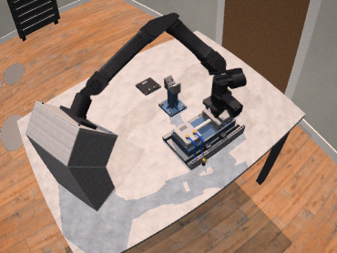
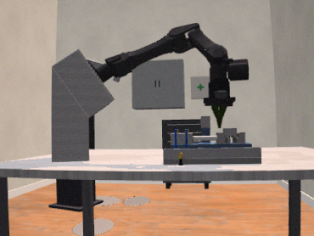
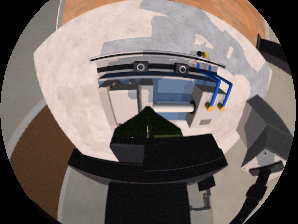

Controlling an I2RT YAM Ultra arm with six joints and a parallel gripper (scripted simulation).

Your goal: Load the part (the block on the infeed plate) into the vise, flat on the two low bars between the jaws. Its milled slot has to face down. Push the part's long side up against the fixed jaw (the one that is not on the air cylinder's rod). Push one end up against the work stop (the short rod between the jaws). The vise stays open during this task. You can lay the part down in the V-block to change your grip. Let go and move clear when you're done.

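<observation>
Now: hand 3 cm short of the grey part, 3 cm above it and 1 cm to the right of it. From my hand the other things lie so: fixed jaw 6 cm ahead, 4 cm to the left, 4 cm below; moving jaw 4 cm below, 2 cm to the left; air cylinder rod 5 cm behind, 4 cm below, 1 cm to the left.
</observation>
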